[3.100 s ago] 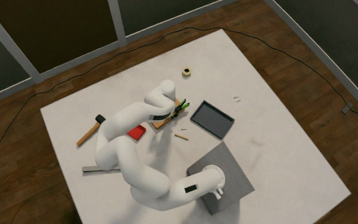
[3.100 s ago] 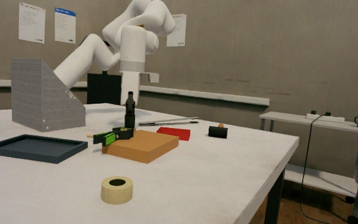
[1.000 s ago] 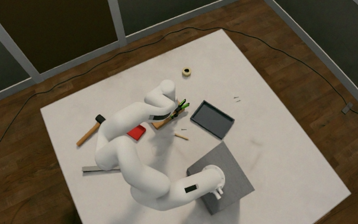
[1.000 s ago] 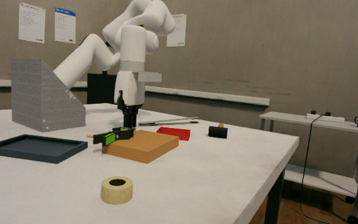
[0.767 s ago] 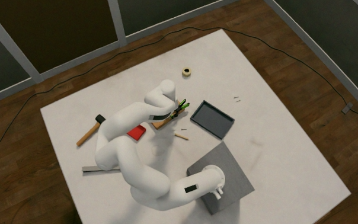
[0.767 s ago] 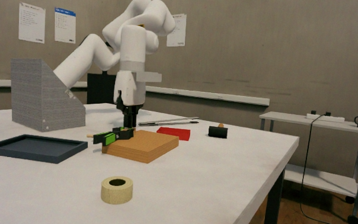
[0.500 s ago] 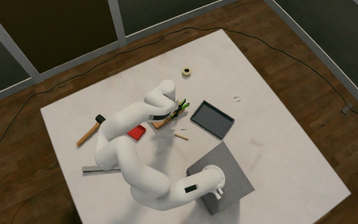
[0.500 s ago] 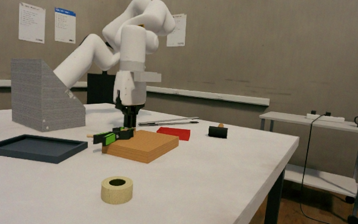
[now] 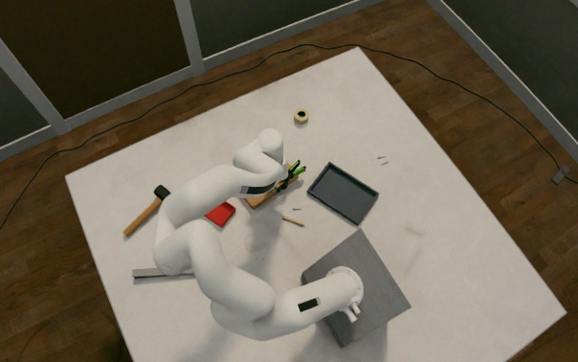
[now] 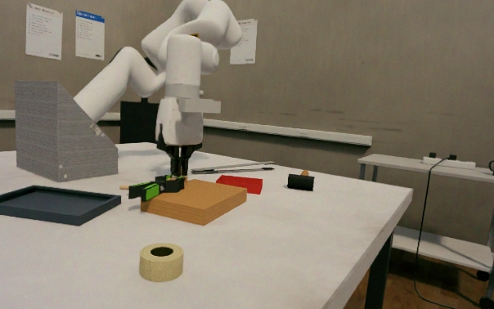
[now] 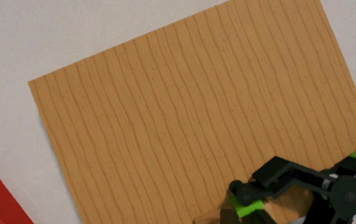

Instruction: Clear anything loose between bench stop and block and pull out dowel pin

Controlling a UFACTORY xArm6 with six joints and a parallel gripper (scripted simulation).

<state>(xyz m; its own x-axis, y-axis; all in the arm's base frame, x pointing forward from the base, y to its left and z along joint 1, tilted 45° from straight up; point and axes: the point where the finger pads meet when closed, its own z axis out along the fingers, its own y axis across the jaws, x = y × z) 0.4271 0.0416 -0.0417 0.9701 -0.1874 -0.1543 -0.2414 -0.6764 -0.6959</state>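
The dowel pin lies 20 mm below my hand. The rest, counted from my hand: loose dowel 130 mm behind, 70 mm below, 10 mm to the right; small wooden block 40 mm below; red tray 200 mm to the left, 70 mm below, 40 mm ahead.
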